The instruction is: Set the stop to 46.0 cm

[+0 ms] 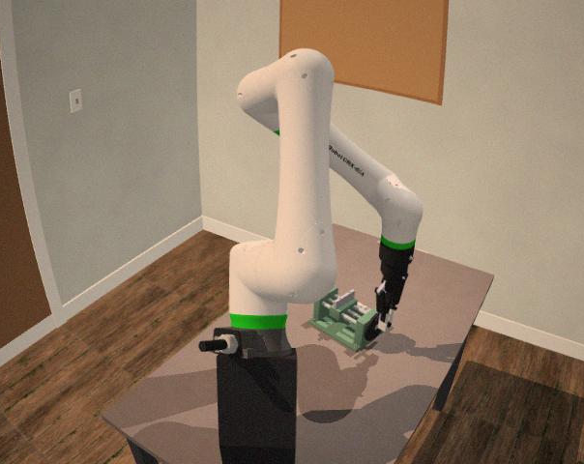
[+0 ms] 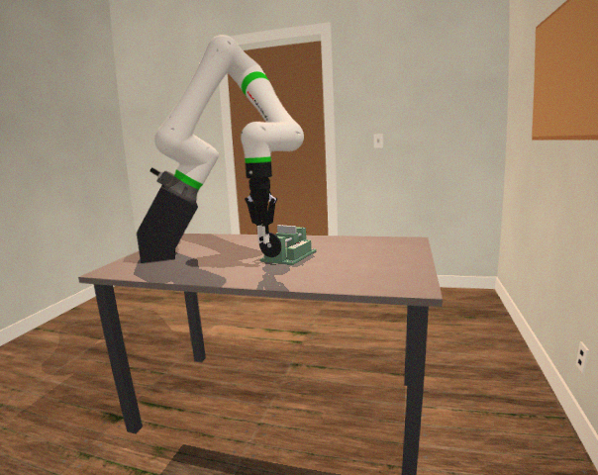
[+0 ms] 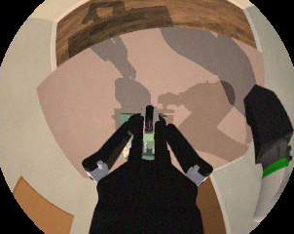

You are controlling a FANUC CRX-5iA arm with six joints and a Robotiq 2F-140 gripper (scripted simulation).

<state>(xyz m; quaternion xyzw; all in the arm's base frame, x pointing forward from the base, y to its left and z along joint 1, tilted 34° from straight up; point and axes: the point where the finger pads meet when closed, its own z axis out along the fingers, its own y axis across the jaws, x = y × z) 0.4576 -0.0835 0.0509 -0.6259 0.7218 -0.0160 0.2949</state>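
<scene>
Now: hand 2 cm to the right of the black handwheel and 2 cm above it. Round my hand: green stop fixture: 16 cm to the left, 4 cm below, 2 cm ahead.
</scene>
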